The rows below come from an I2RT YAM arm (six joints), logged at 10 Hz.
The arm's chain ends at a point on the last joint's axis. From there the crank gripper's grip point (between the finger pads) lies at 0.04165 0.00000 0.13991 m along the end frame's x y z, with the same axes.
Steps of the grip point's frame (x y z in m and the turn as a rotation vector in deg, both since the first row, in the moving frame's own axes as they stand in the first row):
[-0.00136, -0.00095, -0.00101, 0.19, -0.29, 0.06]
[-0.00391, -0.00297, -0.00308, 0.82, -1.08, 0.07]
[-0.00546, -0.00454, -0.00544, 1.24, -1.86, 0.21]
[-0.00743, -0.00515, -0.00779, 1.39, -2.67, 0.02]
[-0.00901, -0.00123, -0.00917, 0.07, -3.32, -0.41]
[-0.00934, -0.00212, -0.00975, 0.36, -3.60, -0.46]
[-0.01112, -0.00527, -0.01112, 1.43, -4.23, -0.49]
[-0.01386, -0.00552, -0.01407, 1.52, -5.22, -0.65]
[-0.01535, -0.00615, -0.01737, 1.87, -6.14, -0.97]
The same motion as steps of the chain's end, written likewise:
[-0.00065, -0.00053, -0.00122, 0.19, -0.29, 0.06]
[-0.00127, -0.00101, -0.00383, 0.82, -1.08, 0.07]
[-0.00090, -0.00164, -0.00669, 1.24, -1.86, 0.21]
[-0.00087, -0.00175, -0.00954, 1.39, -2.67, 0.02]
[-0.00084, -0.00079, -0.01135, 0.07, -3.32, -0.41]
[-0.00047, -0.00093, -0.01209, 0.36, -3.60, -0.46]
[-0.00067, -0.00143, -0.01376, 1.43, -4.23, -0.49]
[-0.00094, -0.00136, -0.01722, 1.52, -5.22, -0.65]
[-0.00011, -0.00094, -0.02094, 1.87, -6.14, -0.97]

